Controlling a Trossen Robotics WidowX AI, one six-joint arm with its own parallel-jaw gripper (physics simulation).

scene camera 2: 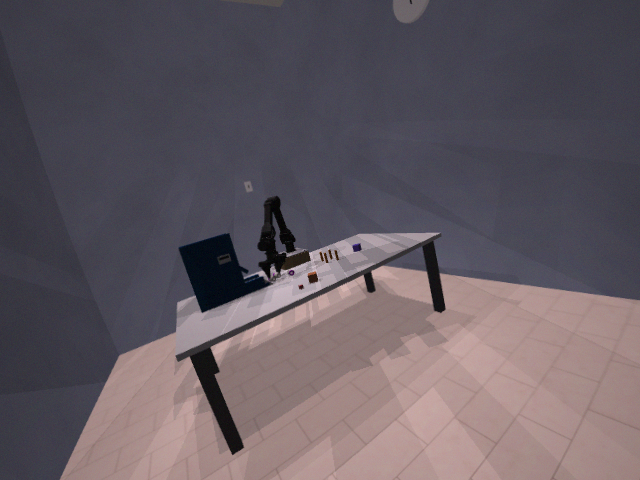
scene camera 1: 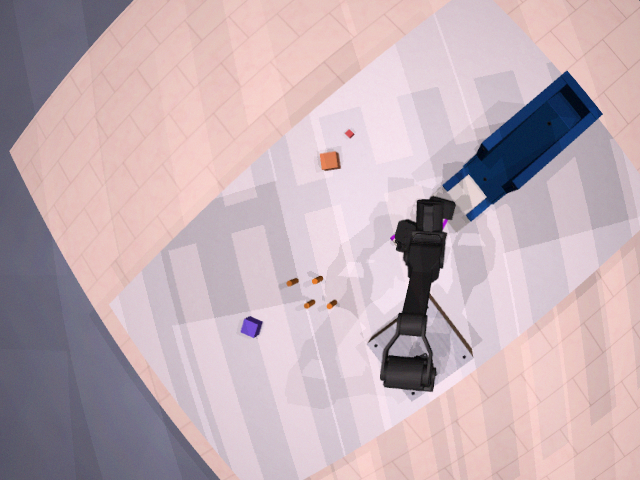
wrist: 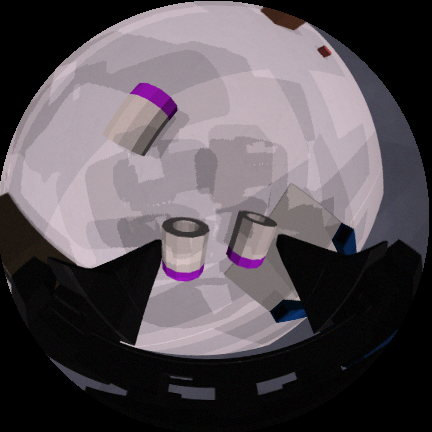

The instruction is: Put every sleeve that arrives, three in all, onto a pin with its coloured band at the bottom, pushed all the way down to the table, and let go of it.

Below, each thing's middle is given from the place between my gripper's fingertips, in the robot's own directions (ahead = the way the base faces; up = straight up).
I see the white tray (scene camera 1: 470, 201) 100 mm to the right of my hand, 40 mm ahead of it and 10 mm above it.
